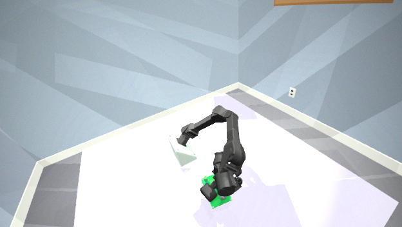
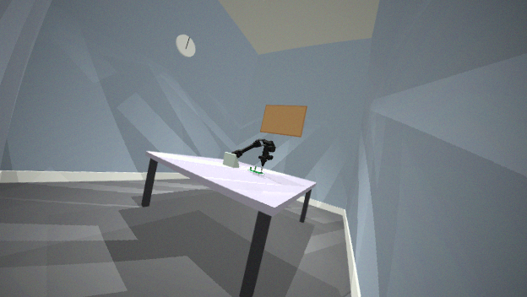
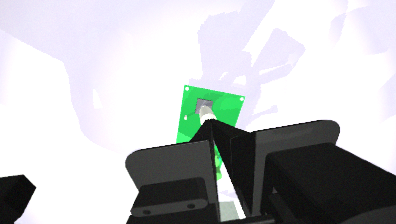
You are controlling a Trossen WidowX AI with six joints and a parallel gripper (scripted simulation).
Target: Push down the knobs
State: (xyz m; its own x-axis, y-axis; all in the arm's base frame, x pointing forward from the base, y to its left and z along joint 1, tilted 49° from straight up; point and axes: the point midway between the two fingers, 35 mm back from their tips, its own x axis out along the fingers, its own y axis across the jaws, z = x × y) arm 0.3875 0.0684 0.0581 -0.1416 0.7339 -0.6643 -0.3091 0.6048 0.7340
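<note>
The potentiometer knob is 40 mm below my gripper tip.
</note>
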